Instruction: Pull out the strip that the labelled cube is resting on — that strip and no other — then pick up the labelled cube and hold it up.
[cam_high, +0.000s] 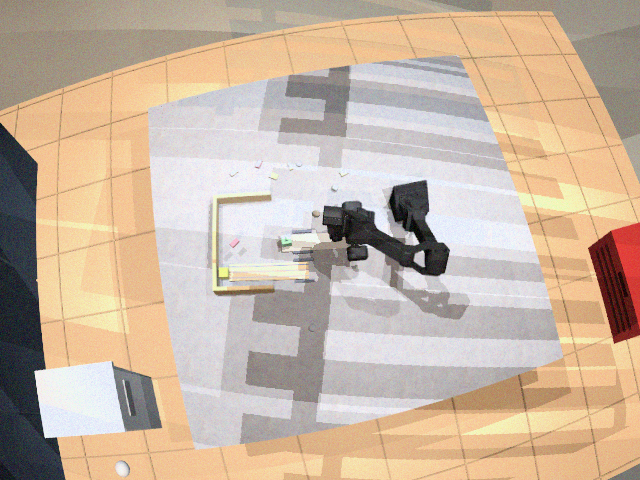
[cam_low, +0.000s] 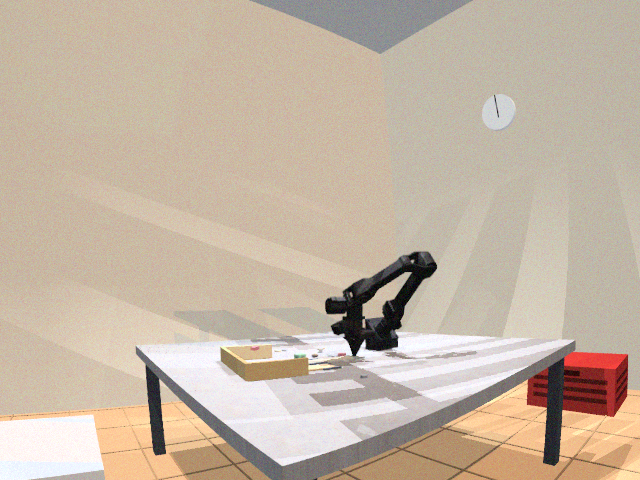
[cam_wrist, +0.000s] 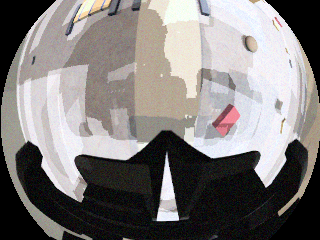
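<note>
My gripper tip is now 100 mm short of the pale strip and 20 mm to the left of it. Round my gripper tip: labelled cube: 210 mm ahead, 40 mm to the right, 20 mm above.
</note>
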